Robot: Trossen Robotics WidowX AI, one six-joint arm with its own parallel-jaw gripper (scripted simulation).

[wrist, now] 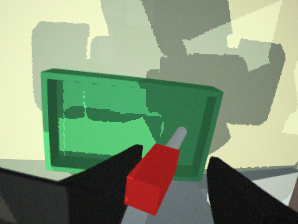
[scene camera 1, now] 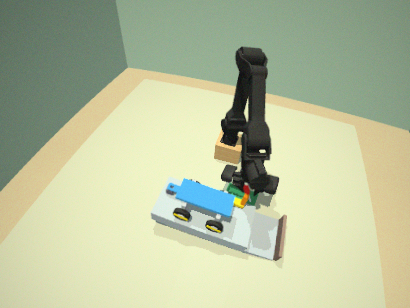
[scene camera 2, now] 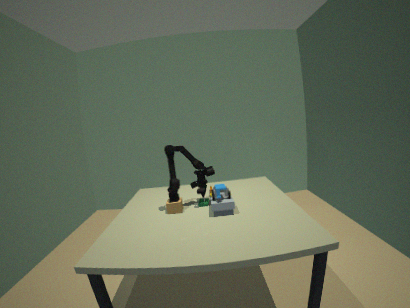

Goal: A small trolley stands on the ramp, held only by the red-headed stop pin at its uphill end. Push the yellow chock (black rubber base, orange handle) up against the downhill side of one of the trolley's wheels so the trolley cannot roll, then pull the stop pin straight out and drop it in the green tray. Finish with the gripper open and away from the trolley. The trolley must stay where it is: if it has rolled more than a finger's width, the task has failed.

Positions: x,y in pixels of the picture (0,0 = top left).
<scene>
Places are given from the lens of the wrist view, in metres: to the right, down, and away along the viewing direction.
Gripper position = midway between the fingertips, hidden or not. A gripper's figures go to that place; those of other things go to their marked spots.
gripper [wrist: 175,158]: 0.01, 0.03, 0.11
red-headed stop pin [wrist: 146,185]: 0.00, 0.03, 0.07
green tray [wrist: 94,120]: -0.04, 0.01, 0.15
The marked spots on the green tray and the red-headed stop pin are 0.09 m apart.
</scene>
